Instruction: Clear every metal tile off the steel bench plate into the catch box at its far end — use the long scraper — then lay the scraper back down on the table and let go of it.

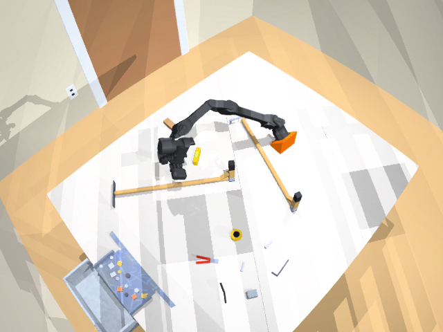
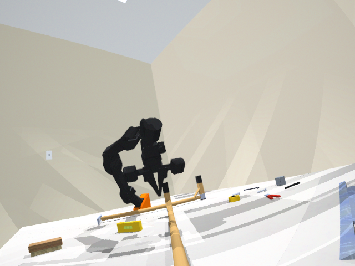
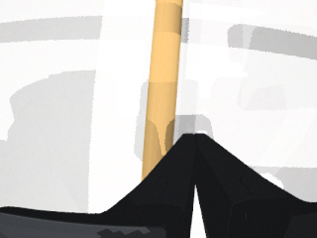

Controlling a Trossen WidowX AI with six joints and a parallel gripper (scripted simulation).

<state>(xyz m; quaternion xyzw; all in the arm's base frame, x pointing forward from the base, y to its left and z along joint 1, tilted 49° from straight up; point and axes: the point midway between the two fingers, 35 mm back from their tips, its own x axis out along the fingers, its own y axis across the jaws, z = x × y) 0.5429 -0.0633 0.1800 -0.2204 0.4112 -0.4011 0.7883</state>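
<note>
The long scraper lies 2 cm ahead of my gripper tip, 1 cm to the left of it and 5 cm below it. The rest, counted from my gripper tip: wooden brush block 20 cm behind, 30 cm to the right, 10 cm below; yellow tape roll 4 cm behind, 39 cm to the left, 10 cm below; yellow level 17 cm behind, 4 cm to the right, 9 cm below.
</note>
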